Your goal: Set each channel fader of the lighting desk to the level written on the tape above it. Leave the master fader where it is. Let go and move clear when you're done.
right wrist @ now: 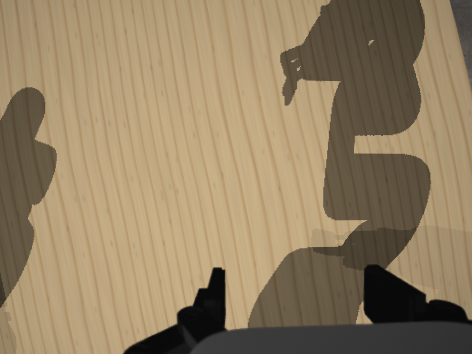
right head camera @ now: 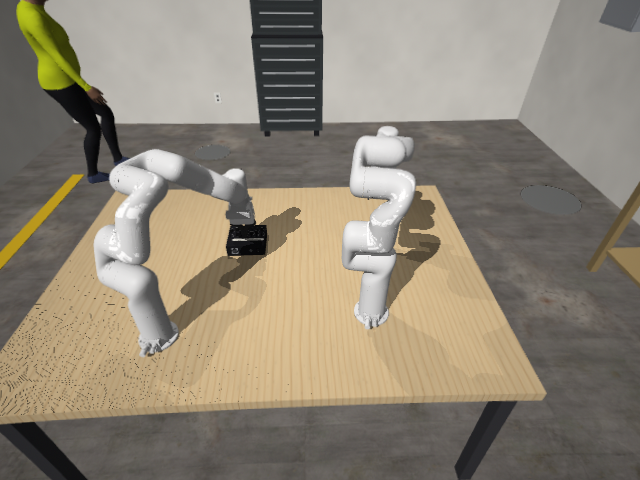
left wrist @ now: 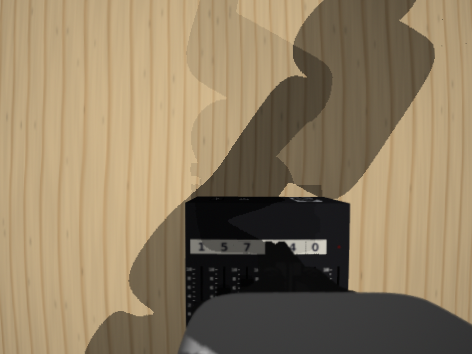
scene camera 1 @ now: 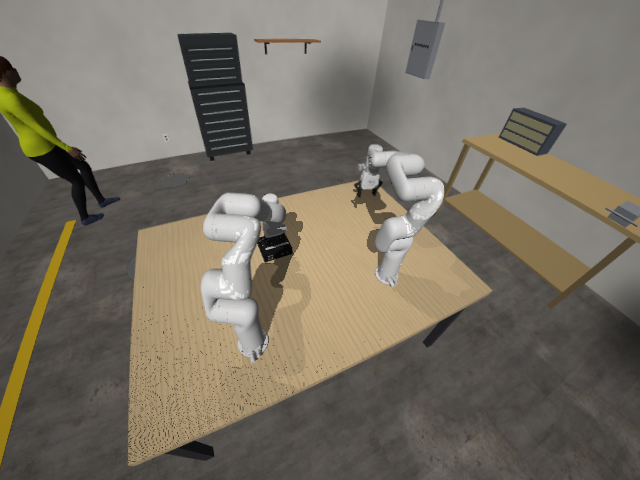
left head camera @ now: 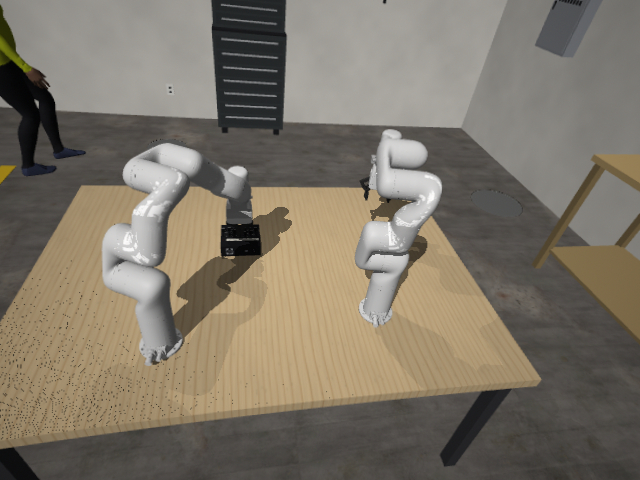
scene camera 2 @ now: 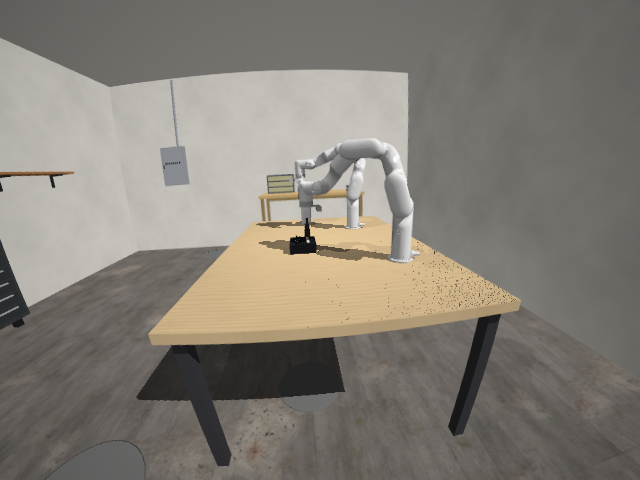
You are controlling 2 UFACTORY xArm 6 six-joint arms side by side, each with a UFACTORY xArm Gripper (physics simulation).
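Seen in the pictures: left gripper, fingertip midpoint: point(right head camera: 245, 235) point(left wrist: 274, 258) point(scene camera 1: 275, 243) point(left head camera: 240, 235) point(scene camera 2: 307, 236); right gripper, fingertip midpoint: point(right wrist: 294, 290) point(right head camera: 379, 199) point(scene camera 1: 366, 195) point(left head camera: 376, 200); left arm's base, origin of the base link: point(right head camera: 159, 336) point(scene camera 1: 253, 342) point(left head camera: 161, 343) point(scene camera 2: 400, 258); right arm's base, origin of the base link: point(right head camera: 371, 312) point(scene camera 1: 386, 274) point(left head camera: 375, 311) point(scene camera 2: 352, 227).
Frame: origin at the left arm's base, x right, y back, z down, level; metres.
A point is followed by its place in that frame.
The black lighting desk point(left head camera: 240, 248) @[x 0.214, y -0.426, z -0.043 m] point(right head camera: 247, 248) @[x 0.224, y -0.427, z -0.041 m] point(scene camera 1: 277, 253) @[x 0.210, y -0.425, z -0.042 m] point(scene camera 2: 302, 249) @[x 0.129, y -0.495, z -0.026 m] point(left wrist: 210, 225) @[x 0.269, y -0.452, z -0.055 m] lies on the table. In the left wrist view its white tape point(left wrist: 227, 247) @[x 0.250, y -0.472, z -0.056 m] shows 1, 5, 7, 4 and 0, with the fourth number hidden behind dark fingertips. The upper ends of the slots for channels 1 to 3 and the master show. The fader caps are hidden, so their levels cannot be read. My left gripper point(left wrist: 274, 258) @[x 0.210, y -0.469, z -0.076 m] point(scene camera 2: 308, 237) @[x 0.210, y -0.469, z -0.076 m] is shut, with its tips low at the desk's top; no cap can be seen between them. My right gripper point(right wrist: 294, 290) @[x 0.769, y -0.533, z -0.237 m] point(scene camera 1: 367, 194) @[x 0.769, y -0.533, z -0.237 m] is open and empty, away from the desk.
The wooden table point(left head camera: 310, 335) @[x 0.479, y -0.026, z 0.000 m] point(scene camera 1: 336, 310) @[x 0.393, y -0.029, z 0.000 m] carries both arm bases. A side bench point(scene camera 1: 568, 175) stands at the right in scene camera 1, with a drawer box point(scene camera 1: 529, 131) on it. A person point(right head camera: 54, 56) stands beyond the table at the left in the right head view.
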